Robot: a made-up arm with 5 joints.
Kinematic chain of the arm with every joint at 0, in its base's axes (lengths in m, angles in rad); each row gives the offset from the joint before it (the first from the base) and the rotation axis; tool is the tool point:
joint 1: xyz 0 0 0.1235 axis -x
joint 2: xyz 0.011 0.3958 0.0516 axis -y
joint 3: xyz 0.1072 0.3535 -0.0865 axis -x
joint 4: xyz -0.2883 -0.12 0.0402 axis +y
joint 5: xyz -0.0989 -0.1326 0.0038 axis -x
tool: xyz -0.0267 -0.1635 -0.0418
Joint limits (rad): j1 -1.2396..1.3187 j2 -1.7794..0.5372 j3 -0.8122..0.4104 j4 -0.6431..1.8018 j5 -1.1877..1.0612
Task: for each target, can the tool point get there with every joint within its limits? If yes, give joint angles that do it. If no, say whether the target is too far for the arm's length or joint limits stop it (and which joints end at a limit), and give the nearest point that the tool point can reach.
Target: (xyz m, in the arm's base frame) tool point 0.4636 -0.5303 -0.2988
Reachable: no: joint limits stop it (at a limit: joint 1, joint 2, joint 4) | nearest point 0.0310 -0.2925 -0.4931 | short by 0.531 m
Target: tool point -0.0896 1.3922 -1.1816
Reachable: no: too far | nearest point -0.0335 0.5750 -0.4155 | short by 1.122 m
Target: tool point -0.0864 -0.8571 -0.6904
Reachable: no: joint limits stop it (at a limit: joint 1, joint 2, joint 3) | nearest point -0.0369 -0.3046 -0.5247 | short by 0.579 m
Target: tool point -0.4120 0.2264 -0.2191
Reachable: yes | joints 0.9777 -0.4722 -0.5020 0.6676 -0.5385
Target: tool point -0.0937 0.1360 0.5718
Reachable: yes | joints -0.6472 -0.4318 0.1452 0.9418 0.7313
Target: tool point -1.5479 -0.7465 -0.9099
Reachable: no: too far | nearest point -0.4122 -0.0769 -0.4949 | short by 1.382 m
